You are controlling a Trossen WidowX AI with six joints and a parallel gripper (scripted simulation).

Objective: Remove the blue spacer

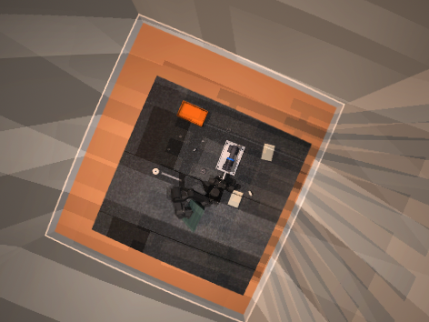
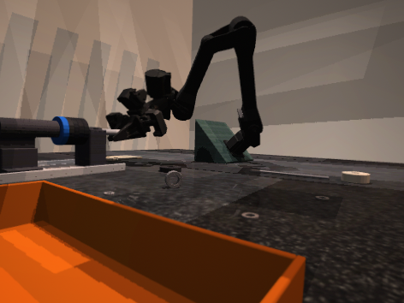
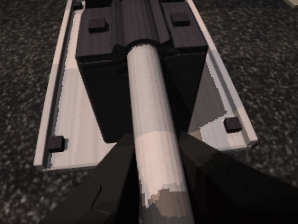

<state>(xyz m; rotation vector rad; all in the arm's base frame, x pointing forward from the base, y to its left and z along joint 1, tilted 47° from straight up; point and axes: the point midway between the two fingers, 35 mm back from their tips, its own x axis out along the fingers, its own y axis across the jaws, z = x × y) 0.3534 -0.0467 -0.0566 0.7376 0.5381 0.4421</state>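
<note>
Right now the grey shaft is 40 mm ahead of my gripper tip, 20 mm above it and 10 mm to the left of it. From my gripper tip the other things lie so: blue spacer (120 mm ahead, 20 mm to the left, 20 mm above); then orange tray (440 mm to the left, 260 mm ahead, 50 mm below); then white disc (450 mm to the left, 260 mm behind, 50 mm below).
</note>
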